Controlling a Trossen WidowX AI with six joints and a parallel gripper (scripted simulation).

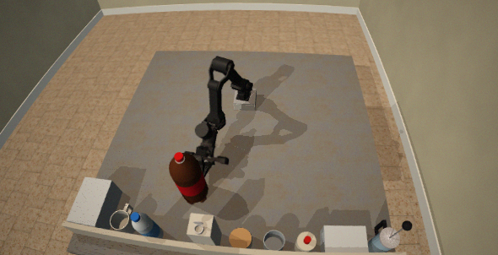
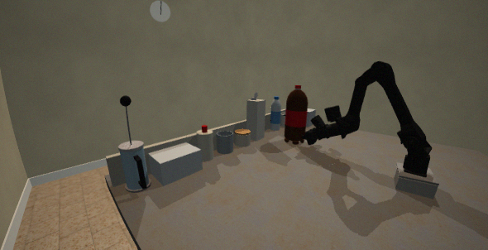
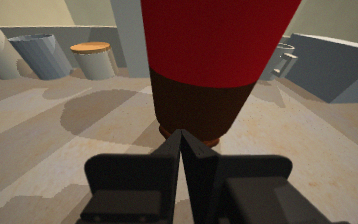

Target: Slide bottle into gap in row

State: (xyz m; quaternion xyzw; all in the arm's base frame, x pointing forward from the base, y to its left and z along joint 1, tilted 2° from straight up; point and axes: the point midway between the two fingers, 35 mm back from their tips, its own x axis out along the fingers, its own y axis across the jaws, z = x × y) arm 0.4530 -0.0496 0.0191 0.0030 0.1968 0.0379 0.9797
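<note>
The brown cola bottle is 80 mm ahead of my hand, 10 mm to the right of it and 100 mm above it. From my hand the other things lie so: wood-lidded jar: 240 mm ahead, 220 mm to the left, 20 mm below; grey cup: 220 mm ahead, 340 mm to the left, 30 mm below; blue-capped water bottle: 300 mm ahead, 110 mm to the right, 50 mm above.
</note>
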